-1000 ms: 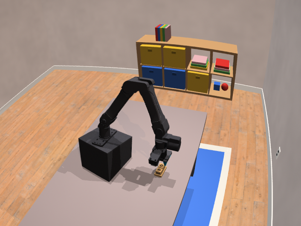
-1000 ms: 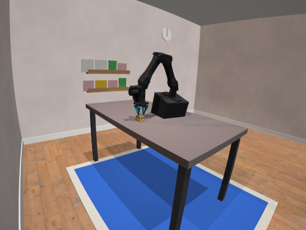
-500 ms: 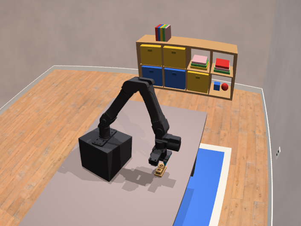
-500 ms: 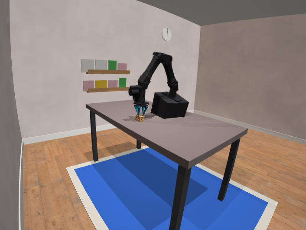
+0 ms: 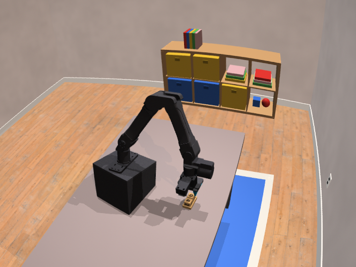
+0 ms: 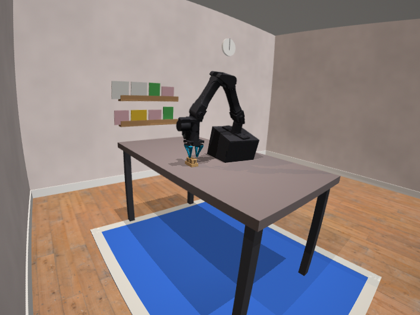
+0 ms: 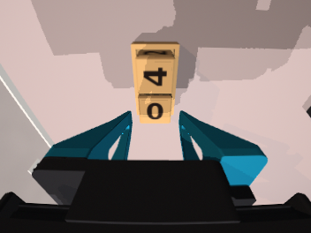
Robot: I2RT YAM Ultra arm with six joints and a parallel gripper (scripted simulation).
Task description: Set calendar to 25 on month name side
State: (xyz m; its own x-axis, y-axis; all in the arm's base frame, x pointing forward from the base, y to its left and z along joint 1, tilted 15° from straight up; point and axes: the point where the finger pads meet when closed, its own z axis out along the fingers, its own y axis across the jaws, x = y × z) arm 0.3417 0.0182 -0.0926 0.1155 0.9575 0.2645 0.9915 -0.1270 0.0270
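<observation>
Right now my hand is 30 mm above the wooden digit cube. The rest, counted from my hand: tray (50 mm below, 20 mm to the right).
</observation>
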